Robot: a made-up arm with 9 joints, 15 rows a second.
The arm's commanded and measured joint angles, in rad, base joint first. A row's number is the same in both.
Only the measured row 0 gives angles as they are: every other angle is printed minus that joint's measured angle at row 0.
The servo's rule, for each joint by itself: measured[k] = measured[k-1] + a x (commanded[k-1-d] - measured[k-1]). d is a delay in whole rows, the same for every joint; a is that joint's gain. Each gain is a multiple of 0.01, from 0.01 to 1. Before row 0 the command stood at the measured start. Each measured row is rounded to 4 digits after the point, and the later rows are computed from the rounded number. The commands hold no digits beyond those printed.
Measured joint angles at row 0:
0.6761 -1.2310 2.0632 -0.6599 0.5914 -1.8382 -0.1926 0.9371 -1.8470
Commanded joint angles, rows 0 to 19:
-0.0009 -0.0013 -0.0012 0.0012 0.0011 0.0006 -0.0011 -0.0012 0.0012
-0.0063 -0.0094 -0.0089 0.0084 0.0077 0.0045 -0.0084 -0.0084 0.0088
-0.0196 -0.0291 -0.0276 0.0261 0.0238 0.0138 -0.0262 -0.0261 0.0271
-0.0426 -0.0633 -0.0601 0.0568 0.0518 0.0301 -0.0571 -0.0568 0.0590
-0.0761 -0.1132 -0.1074 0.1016 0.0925 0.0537 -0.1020 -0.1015 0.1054
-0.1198 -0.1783 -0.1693 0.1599 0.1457 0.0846 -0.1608 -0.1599 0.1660
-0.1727 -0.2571 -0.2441 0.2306 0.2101 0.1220 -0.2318 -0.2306 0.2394
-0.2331 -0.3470 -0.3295 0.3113 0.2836 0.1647 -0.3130 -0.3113 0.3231
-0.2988 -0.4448 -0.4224 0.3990 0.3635 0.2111 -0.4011 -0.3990 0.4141
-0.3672 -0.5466 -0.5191 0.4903 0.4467 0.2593 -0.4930 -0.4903 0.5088
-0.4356 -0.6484 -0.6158 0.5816 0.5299 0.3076 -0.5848 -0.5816 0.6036
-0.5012 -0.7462 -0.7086 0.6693 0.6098 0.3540 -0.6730 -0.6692 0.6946
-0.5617 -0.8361 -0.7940 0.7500 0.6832 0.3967 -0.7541 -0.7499 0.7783
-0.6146 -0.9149 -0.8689 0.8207 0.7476 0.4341 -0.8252 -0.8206 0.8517
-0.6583 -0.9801 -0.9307 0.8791 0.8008 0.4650 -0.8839 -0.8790 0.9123
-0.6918 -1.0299 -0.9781 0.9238 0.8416 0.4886 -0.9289 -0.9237 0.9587
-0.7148 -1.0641 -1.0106 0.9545 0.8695 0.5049 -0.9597 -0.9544 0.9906
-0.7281 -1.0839 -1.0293 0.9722 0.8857 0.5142 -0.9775 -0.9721 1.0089
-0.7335 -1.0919 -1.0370 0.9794 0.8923 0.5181 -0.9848 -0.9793 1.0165
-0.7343 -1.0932 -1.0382 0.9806 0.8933 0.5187 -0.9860 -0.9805 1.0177
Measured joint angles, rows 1 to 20:
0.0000 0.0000 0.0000 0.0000 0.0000 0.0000 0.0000 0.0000 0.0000
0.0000 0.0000 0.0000 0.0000 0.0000 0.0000 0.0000 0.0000 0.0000
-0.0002 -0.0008 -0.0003 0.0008 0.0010 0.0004 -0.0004 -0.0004 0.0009
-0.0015 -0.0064 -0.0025 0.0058 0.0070 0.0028 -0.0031 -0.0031 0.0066
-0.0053 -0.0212 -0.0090 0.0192 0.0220 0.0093 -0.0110 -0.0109 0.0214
-0.0131 -0.0486 -0.0223 0.0440 0.0485 0.0216 -0.0267 -0.0265 0.0485
-0.0263 -0.0906 -0.0444 0.0820 0.0877 0.0405 -0.0523 -0.0520 0.0895
-0.0459 -0.1476 -0.0769 0.1334 0.1393 0.0665 -0.0892 -0.0887 0.1446
-0.0725 -0.2188 -0.1204 0.1976 0.2023 0.0992 -0.1377 -0.1369 0.2129
-0.1062 -0.3021 -0.1748 0.2726 0.2747 0.1378 -0.1973 -0.1962 0.2922
-0.1466 -0.3949 -0.2392 0.3560 0.3537 0.1810 -0.2666 -0.2652 0.3800
-0.1929 -0.4935 -0.3120 0.4446 0.4365 0.2272 -0.3436 -0.3417 0.4727
-0.2439 -0.5942 -0.3910 0.5350 0.5196 0.2746 -0.4256 -0.4233 0.5669
-0.2979 -0.6930 -0.4736 0.6236 0.5999 0.3214 -0.5097 -0.5069 0.6588
-0.3533 -0.7860 -0.5569 0.7070 0.6740 0.3658 -0.5928 -0.5895 0.7448
-0.4082 -0.8698 -0.6380 0.7820 0.7395 0.4061 -0.6718 -0.6681 0.8218
-0.4607 -0.9415 -0.7141 0.8461 0.7941 0.4409 -0.7439 -0.7398 0.8870
-0.5092 -0.9990 -0.7827 0.8974 0.8364 0.4690 -0.8068 -0.8023 0.9386
-0.5524 -1.0413 -0.8420 0.9351 0.8659 0.4902 -0.8588 -0.8540 0.9760
-0.5893 -1.0690 -0.8907 0.9596 0.8835 0.5044 -0.8992 -0.8942 0.9997
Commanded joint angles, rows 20 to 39:
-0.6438 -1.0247 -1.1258 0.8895 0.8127 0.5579 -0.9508 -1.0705 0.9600
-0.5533 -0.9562 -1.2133 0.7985 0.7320 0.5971 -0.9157 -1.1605 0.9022
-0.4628 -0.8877 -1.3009 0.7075 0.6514 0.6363 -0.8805 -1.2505 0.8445
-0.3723 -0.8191 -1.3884 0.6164 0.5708 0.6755 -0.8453 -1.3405 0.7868
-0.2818 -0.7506 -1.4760 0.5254 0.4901 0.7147 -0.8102 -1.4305 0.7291
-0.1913 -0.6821 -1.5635 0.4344 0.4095 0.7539 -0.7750 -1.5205 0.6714
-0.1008 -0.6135 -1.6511 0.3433 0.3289 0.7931 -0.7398 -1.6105 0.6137
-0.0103 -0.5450 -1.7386 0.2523 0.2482 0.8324 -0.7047 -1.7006 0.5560
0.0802 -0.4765 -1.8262 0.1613 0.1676 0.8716 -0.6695 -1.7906 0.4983
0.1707 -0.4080 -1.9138 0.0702 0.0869 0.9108 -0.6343 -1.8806 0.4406
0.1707 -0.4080 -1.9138 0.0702 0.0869 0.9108 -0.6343 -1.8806 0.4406
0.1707 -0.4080 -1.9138 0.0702 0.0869 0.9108 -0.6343 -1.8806 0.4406
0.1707 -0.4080 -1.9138 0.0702 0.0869 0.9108 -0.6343 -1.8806 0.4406
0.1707 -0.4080 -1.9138 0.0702 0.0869 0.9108 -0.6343 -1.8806 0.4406
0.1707 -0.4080 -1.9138 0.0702 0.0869 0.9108 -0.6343 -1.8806 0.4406
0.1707 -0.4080 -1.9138 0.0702 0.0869 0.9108 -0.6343 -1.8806 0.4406
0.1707 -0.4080 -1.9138 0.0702 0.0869 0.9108 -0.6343 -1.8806 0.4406
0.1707 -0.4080 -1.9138 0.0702 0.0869 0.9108 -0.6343 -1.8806 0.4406
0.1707 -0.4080 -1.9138 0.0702 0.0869 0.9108 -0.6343 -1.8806 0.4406
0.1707 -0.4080 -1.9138 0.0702 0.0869 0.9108 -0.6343 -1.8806 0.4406
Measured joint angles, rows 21 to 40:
-0.6196 -1.0839 -0.9287 0.9727 0.8913 0.5125 -0.9283 -0.9231 1.0118
-0.6437 -1.0899 -0.9572 0.9779 0.8931 0.5162 -0.9479 -0.9426 1.0160
-0.6437 -1.0475 -1.0010 0.9196 0.8215 0.5408 -0.9489 -0.9861 0.9757
-0.6247 -0.9882 -1.0562 0.8397 0.7418 0.5740 -0.9376 -1.0454 0.9228
-0.5907 -0.9229 -1.1198 0.7524 0.6613 0.6108 -0.9182 -1.1151 0.8664
-0.5448 -0.8554 -1.1896 0.6626 0.5808 0.6490 -0.8934 -1.1917 0.8091
-0.4896 -0.7873 -1.2641 0.5720 0.5001 0.6878 -0.8651 -1.2729 0.7515
-0.4270 -0.7189 -1.3419 0.4812 0.4195 0.7268 -0.8345 -1.3571 0.6938
-0.3585 -0.6504 -1.4223 0.3902 0.3389 0.7659 -0.8023 -1.4433 0.6361
-0.2854 -0.5819 -1.5045 0.2992 0.2582 0.8051 -0.7691 -1.5308 0.5784
-0.2086 -0.5134 -1.5881 0.2082 0.1776 0.8443 -0.7352 -1.6191 0.5207
-0.1289 -0.4449 -1.6728 0.1171 0.0969 0.8835 -0.7009 -1.7080 0.4630
-0.0660 -0.4209 -1.7355 0.0861 0.0880 0.8996 -0.6783 -1.7667 0.4469
-0.0163 -0.4125 -1.7819 0.0756 0.0870 0.9062 -0.6633 -1.8054 0.4424
0.0230 -0.4096 -1.8162 0.0720 0.0869 0.9089 -0.6534 -1.8310 0.4411
0.0540 -0.4086 -1.8416 0.0708 0.0869 0.9100 -0.6469 -1.8479 0.4407
0.0785 -0.4082 -1.8604 0.0704 0.0869 0.9105 -0.6426 -1.8590 0.4406
0.0979 -0.4081 -1.8743 0.0703 0.0869 0.9107 -0.6398 -1.8663 0.4406
0.1132 -0.4080 -1.8846 0.0702 0.0869 0.9108 -0.6379 -1.8712 0.4406
0.1253 -0.4080 -1.8922 0.0702 0.0869 0.9108 -0.6367 -1.8744 0.4406

